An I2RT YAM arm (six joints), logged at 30 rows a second.
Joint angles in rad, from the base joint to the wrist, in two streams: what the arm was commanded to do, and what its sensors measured. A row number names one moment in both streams.
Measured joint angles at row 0: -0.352, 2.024, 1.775, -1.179, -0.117, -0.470
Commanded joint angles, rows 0 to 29: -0.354, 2.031, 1.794, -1.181, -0.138, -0.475; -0.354, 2.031, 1.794, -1.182, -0.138, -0.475; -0.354, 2.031, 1.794, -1.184, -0.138, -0.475; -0.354, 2.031, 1.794, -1.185, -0.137, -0.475; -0.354, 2.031, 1.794, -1.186, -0.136, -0.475; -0.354, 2.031, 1.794, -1.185, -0.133, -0.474; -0.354, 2.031, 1.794, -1.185, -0.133, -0.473; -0.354, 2.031, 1.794, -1.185, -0.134, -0.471; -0.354, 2.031, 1.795, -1.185, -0.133, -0.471; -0.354, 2.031, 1.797, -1.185, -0.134, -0.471; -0.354, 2.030, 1.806, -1.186, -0.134, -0.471; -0.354, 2.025, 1.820, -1.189, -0.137, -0.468; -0.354, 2.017, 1.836, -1.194, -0.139, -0.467; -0.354, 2.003, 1.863, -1.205, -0.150, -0.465; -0.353, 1.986, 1.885, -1.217, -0.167, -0.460; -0.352, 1.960, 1.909, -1.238, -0.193, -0.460; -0.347, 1.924, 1.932, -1.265, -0.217, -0.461; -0.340, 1.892, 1.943, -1.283, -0.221, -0.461; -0.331, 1.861, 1.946, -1.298, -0.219, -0.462; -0.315, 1.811, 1.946, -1.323, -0.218, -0.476; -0.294, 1.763, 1.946, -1.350, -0.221, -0.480; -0.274, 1.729, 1.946, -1.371, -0.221, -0.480; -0.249, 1.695, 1.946, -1.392, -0.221, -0.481; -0.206, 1.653, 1.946, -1.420, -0.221, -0.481; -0.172, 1.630, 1.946, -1.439, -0.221, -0.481; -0.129, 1.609, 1.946, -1.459, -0.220, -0.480; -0.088, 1.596, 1.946, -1.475, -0.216, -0.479; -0.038, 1.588, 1.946, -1.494, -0.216, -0.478; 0.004, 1.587, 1.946, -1.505, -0.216, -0.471; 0.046, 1.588, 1.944, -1.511, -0.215, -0.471
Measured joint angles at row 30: -0.072, 1.576, 1.942, -1.490, -0.202, -0.469
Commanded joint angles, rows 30 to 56: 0.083, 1.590, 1.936, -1.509, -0.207, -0.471; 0.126, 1.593, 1.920, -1.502, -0.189, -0.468; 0.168, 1.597, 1.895, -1.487, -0.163, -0.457; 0.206, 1.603, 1.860, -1.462, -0.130, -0.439; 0.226, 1.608, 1.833, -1.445, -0.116, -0.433; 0.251, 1.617, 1.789, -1.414, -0.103, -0.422; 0.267, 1.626, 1.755, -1.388, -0.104, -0.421; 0.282, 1.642, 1.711, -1.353, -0.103, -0.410; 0.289, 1.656, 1.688, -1.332, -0.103, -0.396; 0.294, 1.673, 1.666, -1.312, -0.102, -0.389; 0.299, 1.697, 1.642, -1.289, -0.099, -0.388; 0.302, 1.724, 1.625, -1.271, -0.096, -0.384; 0.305, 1.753, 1.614, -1.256, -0.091, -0.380; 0.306, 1.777, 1.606, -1.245, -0.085, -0.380; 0.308, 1.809, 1.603, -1.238, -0.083, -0.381; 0.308, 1.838, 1.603, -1.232, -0.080, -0.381; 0.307, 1.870, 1.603, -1.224, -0.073, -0.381; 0.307, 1.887, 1.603, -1.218, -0.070, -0.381; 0.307, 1.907, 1.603, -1.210, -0.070, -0.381; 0.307, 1.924, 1.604, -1.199, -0.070, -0.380; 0.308, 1.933, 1.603, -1.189, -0.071, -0.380; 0.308, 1.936, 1.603, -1.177, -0.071, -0.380; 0.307, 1.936, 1.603, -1.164, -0.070, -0.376; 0.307, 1.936, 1.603, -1.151, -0.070, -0.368; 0.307, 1.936, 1.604, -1.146, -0.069, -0.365; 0.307, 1.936, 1.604, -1.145, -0.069, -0.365; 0.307, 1.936, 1.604, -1.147, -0.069, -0.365
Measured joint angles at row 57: 0.297, 1.935, 1.609, -1.149, -0.078, -0.380
